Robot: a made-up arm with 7 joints.
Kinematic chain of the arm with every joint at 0, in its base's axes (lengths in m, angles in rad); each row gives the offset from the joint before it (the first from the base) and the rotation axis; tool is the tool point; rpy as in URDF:
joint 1: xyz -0.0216 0.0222 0.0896 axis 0 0.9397 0.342
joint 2: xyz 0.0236 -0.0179 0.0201 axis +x
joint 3: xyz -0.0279 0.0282 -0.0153 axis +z
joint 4: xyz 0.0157 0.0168 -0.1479 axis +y
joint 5: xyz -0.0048 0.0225 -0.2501 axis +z
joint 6: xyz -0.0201 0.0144 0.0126 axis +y
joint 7: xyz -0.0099 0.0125 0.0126 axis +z
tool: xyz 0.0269 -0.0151 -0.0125 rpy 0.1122 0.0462 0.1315
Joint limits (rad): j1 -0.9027..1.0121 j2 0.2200..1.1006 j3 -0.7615..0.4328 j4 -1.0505..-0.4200 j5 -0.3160..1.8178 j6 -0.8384..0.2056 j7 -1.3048..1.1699
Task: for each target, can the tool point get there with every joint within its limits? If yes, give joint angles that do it. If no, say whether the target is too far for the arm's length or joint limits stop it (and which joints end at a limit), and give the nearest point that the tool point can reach.
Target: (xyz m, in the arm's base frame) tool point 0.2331 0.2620 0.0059
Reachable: yes | joints -0.3639 0.9102 -0.1685 -0.8373 0.4116 0.1075 -0.4328
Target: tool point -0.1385 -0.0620 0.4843
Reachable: no: joint limits stop it (at a limit: joint 1, joint 2, joint 4, joint 5) | nearest point 0.1162 0.2840 0.2907 | short by 0.471 m
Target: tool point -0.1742 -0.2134 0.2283
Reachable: no: joint limits stop it (at a limit: joint 1, joint 2, joint 3, joint 4, joint 6, joint 7) | nearest point -0.1387 -0.0458 -0.2089 | short by 0.470 m
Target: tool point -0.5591 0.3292 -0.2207
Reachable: no: too far | nearest point -0.3152 0.2030 -0.1069 | short by 0.297 m
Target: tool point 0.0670 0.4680 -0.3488
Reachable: no: too far | nearest point 0.0340 0.3028 -0.1854 | short by 0.235 m
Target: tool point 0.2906 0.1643 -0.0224
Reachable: yes | joints -0.6293 0.4967 -0.2217 -0.7927 0.7584 -0.5104 0.7755
